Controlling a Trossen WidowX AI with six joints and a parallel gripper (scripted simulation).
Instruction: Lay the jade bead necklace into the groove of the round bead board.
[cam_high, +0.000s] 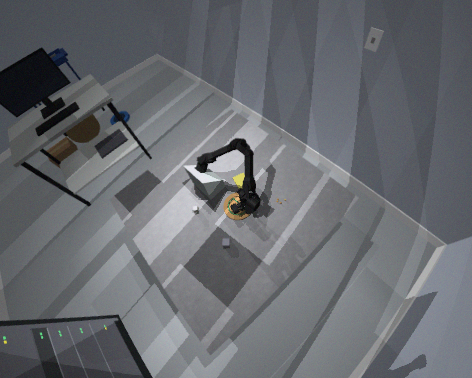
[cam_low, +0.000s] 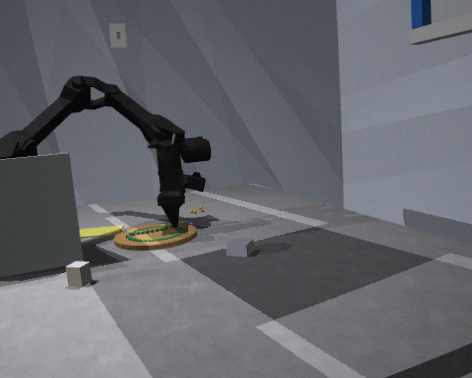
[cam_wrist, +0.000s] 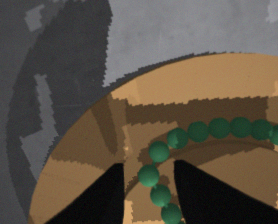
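My gripper tip is now 160 mm past the yellow sheet, 150 mm to the right of it and 10 mm above it. The rest, counted from my gripper tip: grey cube (40 mm ahead, 250 mm to the right); beige cube (270 mm behind, 210 mm to the right).
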